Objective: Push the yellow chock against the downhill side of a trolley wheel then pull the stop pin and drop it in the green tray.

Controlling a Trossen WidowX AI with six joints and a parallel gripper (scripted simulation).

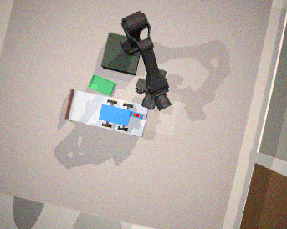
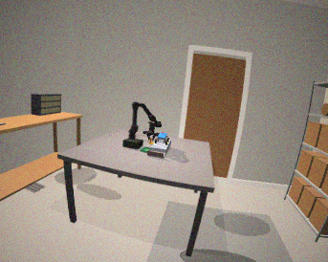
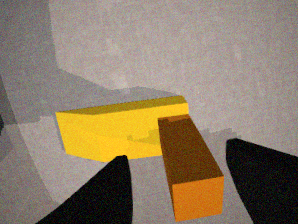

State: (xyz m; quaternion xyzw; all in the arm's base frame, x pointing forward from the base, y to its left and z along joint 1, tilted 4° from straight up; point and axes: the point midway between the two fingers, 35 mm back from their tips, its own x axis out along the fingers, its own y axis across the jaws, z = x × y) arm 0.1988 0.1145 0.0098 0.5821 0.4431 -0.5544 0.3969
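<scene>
My gripper tip is now 20 mm short of the yellow chock, 10 mm to the left of it and 10 mm above it. The rest, counted from my gripper tip: blue trolley 120 mm ahead, 170 mm to the right, 80 mm above; then green tray 20 mm behind, 260 mm to the right, 40 mm below; then red-headed stop pin 120 mm ahead, 70 mm to the right, 90 mm above.
</scene>
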